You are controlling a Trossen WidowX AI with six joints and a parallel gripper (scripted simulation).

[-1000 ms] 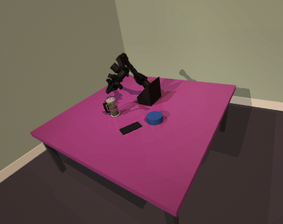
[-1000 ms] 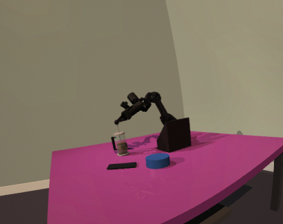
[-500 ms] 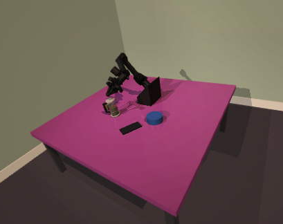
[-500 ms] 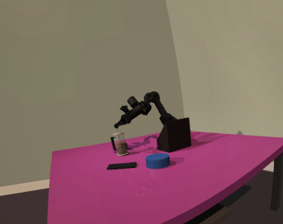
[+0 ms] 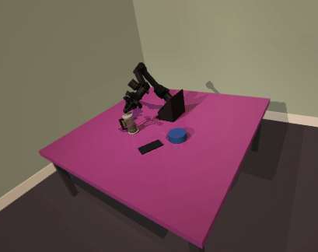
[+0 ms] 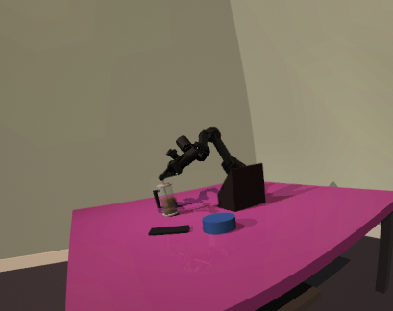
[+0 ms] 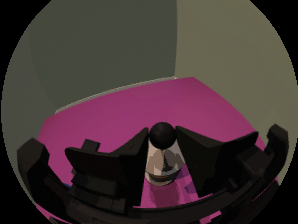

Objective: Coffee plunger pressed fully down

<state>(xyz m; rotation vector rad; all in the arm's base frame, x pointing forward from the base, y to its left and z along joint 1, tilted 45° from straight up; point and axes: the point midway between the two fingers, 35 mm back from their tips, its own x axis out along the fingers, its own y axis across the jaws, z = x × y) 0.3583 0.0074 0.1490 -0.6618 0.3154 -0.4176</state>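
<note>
The glass coffee press is 10 mm behind my gripper tip, 10 mm to the right of it and 90 mm below it. From my gripper tip the other things lie so: blue round puck 90 mm behind, 350 mm to the left, 160 mm below.
</note>
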